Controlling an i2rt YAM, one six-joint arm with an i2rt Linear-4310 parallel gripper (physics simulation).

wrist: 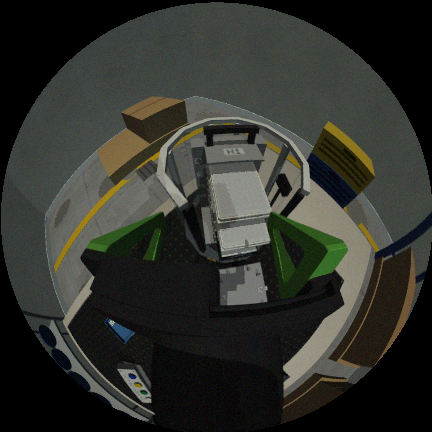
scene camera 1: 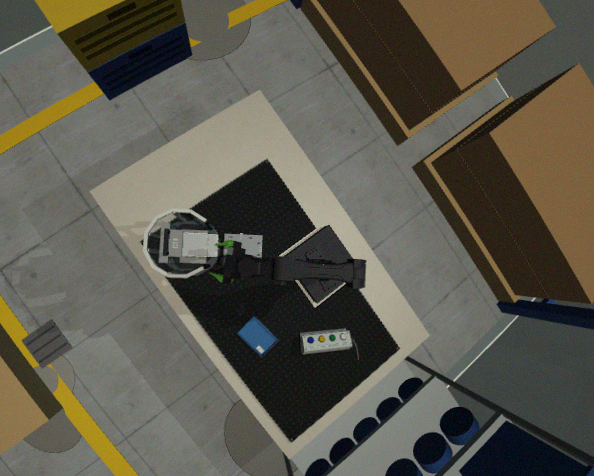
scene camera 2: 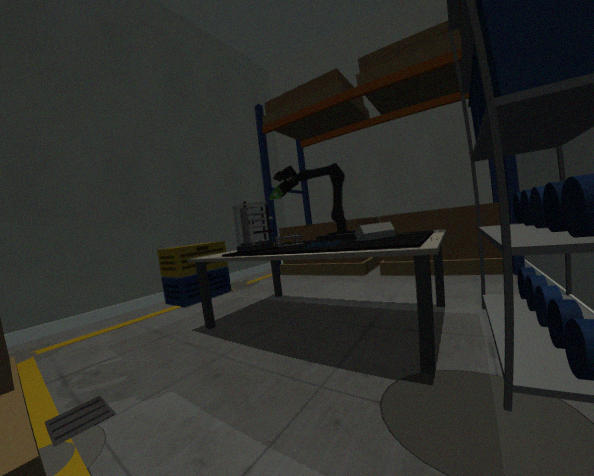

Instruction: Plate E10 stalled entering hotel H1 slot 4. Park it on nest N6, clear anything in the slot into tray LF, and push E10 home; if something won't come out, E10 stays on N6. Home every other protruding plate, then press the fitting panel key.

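Note:
A slotted plate rack [scene camera 1: 163, 238] is here to be seen. I see a grey button box [wrist: 133, 374] as well, and with it a blue square pad [scene camera 1: 253, 332].

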